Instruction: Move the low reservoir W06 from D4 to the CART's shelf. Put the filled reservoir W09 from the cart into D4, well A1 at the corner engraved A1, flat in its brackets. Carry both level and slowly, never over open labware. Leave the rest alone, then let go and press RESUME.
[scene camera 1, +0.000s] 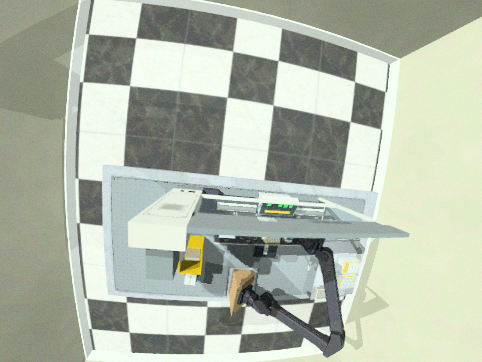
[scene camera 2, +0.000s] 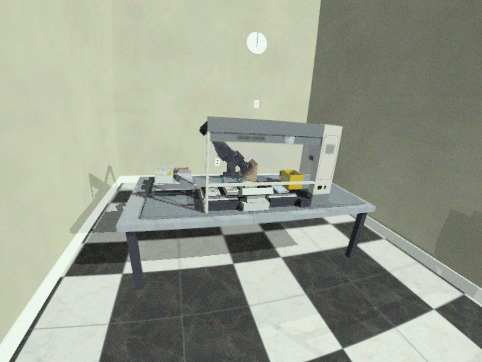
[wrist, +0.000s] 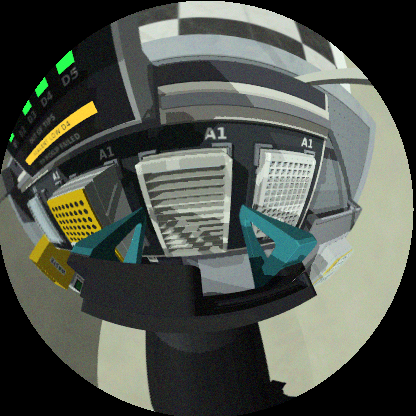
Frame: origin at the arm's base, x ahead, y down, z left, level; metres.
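Seen in the pictures: gripper, fingertip midpoint: (scene camera 2: 230, 187) (wrist: 192, 210); arm's base, origin of the base link: (scene camera 1: 244, 293).
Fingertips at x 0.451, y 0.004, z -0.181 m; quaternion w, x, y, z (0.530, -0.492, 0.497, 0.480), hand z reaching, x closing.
Note:
Offsets run from my fingertips to a thing's top centre. "spot": to the spot under its first point.
The low reservoir W06 {dx -0.013, dy +0.004, dz +0.003 m} (wrist: 187, 200), a pale ribbed trough, lies in the D4 position of the deck, in the wrist view's middle, with the engraved A1 beyond its far right corner. My gripper (wrist: 192, 210) (scene camera 2: 231, 180) is open and empty; its teal fingers stand on either side of the reservoir's near part, above the deck. How close they are to its walls is hard to tell. The cart's grey shelf {spot: dx -0.060, dy +0.031, dz -0.346 m} (wrist: 332, 225) is at the right in the wrist view. Which item there is W09 cannot be told. The screen (wrist: 60, 132) (scene camera 1: 277, 207) shows an orange low-reagent line for D4. The RESUME button cannot be made out.
A yellow tip rack {dx -0.030, dy -0.029, dz +0.125 m} (wrist: 72, 215) stands left of D4, and a white well plate {dx +0.004, dy +0.021, dz -0.120 m} (wrist: 287, 187) lies right in D5. The hood's front panel {spot: dx +0.151, dy -0.426, dz +0.238 m} (scene camera 1: 300, 227) overhangs the deck. A yellow waste bin {dx -0.260, dy -0.044, dz +0.531 m} (scene camera 2: 291, 180) (wrist: 50, 262) stands beyond the tip rack. Boxed labware {dx -0.178, dy -0.033, dz -0.475 m} (scene camera 1: 350, 266) (scene camera 2: 164, 175) sits cart-side.

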